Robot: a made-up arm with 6 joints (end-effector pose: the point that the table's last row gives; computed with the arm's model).
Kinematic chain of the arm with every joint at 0, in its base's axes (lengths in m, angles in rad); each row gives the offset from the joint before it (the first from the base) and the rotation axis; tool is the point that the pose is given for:
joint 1: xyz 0 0 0.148 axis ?
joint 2: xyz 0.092 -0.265 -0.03 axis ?
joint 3: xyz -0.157 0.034 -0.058 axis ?
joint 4: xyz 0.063 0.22 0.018 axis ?
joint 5: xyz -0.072 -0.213 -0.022 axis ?
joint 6: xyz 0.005 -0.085 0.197 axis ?
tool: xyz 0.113 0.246 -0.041
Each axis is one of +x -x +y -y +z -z.
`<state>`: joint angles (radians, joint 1 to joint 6).
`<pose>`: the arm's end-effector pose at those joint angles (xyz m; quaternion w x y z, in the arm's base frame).
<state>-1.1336 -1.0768 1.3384 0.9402 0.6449 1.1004</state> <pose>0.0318 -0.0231 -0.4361 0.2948 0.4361 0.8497 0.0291</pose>
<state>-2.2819 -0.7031 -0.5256 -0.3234 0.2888 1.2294</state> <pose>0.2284 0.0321 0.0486 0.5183 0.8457 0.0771 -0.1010</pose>
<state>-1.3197 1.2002 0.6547 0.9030 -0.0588 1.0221</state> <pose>-0.0981 -0.0149 -0.0090 0.1576 -0.2279 -0.6851 0.6737</pose>
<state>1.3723 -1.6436 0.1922 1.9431 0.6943 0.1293</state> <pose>-0.0969 0.0394 0.7573 0.9092 -0.3414 -0.1019 -0.2156</pose>
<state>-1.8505 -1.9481 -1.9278 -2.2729 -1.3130 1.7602</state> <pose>-0.0031 0.6637 -0.0864 0.0553 -0.1692 -0.9750 0.1331</pose>
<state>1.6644 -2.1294 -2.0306 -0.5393 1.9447 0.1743</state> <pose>-0.1211 -0.0244 0.3247 0.2457 -0.6253 0.5870 0.4516</pose>
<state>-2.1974 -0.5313 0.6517 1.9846 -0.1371 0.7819</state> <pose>-0.2179 0.1496 -0.2373 0.2714 0.3420 0.8964 -0.0762</pose>
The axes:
joint 1: -x
joint 2: -z
joint 3: +x
joint 4: -z
joint 5: +x
joint 6: -z

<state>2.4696 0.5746 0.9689 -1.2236 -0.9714 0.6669</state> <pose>0.2187 0.2384 0.0306 0.3015 -0.8000 -0.3563 0.3770</pose>
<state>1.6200 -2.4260 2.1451 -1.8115 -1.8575 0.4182</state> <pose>0.1563 0.3128 0.3836 0.9388 0.0585 0.2327 0.2470</pose>
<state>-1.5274 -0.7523 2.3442 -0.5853 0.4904 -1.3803</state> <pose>-0.0621 0.2760 -0.2727 0.6315 -0.5426 0.5161 0.2009</pose>
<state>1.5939 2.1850 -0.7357 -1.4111 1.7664 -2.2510</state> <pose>-0.1840 -0.1105 0.4484 0.6474 -0.2836 -0.3073 0.6372</pose>
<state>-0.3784 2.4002 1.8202 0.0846 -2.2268 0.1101</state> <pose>0.2775 -0.3834 -0.0049 0.3248 0.0126 0.3697 -0.8704</pose>
